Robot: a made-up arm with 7 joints.
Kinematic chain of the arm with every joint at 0, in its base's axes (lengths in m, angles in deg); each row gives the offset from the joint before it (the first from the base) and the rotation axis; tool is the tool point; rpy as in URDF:
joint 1: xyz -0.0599 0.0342 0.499 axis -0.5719 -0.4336 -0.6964
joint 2: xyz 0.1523 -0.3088 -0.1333 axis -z
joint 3: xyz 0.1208 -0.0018 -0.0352 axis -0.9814 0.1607 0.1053
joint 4: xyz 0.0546 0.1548 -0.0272 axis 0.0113 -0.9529 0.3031
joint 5: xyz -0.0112 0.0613 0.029 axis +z
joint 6: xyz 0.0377 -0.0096 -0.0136 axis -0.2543 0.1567 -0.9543
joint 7: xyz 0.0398 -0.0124 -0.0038 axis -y
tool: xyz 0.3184 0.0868 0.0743 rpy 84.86 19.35 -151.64
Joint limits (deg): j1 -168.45..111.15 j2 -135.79..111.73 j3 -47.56..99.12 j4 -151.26..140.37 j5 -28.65..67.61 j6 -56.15..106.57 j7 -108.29..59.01
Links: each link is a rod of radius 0.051 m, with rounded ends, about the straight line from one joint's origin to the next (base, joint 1, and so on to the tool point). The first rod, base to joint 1, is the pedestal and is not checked.
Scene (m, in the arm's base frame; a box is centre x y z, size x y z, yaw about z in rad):
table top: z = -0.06
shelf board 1: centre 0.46 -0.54 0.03 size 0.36 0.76 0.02 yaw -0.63
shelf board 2: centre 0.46 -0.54 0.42 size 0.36 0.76 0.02 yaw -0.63
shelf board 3: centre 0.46 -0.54 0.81 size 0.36 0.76 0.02 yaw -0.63
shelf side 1: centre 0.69 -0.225 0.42 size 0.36 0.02 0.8 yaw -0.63
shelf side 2: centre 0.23 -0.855 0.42 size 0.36 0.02 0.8 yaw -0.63
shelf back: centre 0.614 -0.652 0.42 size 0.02 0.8 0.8 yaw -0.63
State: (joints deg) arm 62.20 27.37 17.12 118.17 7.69 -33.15 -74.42
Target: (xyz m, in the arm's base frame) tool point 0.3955 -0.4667 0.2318
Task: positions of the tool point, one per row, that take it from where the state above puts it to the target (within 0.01 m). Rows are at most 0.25 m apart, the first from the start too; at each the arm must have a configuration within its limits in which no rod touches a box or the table.
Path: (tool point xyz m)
1: 0.3168 -0.3197 0.6426
2: 0.2074 -0.2468 0.6200
3: 0.2287 -0.2875 0.4194
4: 0.1845 -0.3129 0.2318
5: 0.3121 -0.3854 0.2364
6: 0.3955 -0.4666 0.2318

